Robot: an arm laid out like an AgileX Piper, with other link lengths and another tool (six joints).
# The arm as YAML. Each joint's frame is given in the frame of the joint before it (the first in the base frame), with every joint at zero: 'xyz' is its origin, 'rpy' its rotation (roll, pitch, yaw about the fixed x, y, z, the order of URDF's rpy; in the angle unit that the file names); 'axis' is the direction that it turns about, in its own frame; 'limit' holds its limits. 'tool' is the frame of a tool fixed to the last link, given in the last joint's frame.
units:
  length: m
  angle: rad
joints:
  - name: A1
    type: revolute
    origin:
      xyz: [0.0, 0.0, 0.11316]
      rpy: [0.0, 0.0, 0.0]
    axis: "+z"
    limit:
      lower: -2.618
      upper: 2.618
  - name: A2
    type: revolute
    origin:
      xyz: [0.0, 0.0, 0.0]
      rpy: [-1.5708, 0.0, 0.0]
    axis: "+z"
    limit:
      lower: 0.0
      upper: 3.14
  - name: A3
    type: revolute
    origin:
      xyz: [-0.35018, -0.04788, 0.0]
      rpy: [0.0, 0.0, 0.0]
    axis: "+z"
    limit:
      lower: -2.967
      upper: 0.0
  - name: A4
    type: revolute
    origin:
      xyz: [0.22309, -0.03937, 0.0]
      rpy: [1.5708, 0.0, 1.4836]
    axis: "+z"
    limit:
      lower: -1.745
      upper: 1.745
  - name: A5
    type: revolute
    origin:
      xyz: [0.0, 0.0, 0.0]
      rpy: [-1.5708, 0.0, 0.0]
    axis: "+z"
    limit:
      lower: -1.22
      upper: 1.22
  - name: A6
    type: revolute
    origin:
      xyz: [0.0, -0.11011, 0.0]
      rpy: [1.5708, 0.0, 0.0]
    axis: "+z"
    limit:
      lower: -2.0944
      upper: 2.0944
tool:
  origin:
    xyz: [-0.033, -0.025, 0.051]
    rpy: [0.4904, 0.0, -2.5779]
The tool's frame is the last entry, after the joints.
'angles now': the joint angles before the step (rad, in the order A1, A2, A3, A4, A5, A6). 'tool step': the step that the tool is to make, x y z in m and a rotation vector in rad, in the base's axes. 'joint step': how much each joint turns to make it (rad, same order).
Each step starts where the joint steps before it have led.
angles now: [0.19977 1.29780 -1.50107 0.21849 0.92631 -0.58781]
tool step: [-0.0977 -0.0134 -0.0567 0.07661 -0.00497 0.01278]
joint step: [-0.00044 -0.32225 0.45314 0.10782 -0.14630 -0.04916]
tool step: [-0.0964 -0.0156 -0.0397 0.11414 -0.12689 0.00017]
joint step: [-0.00093 -0.35856 0.31390 0.11321 -0.10034 -0.03697]
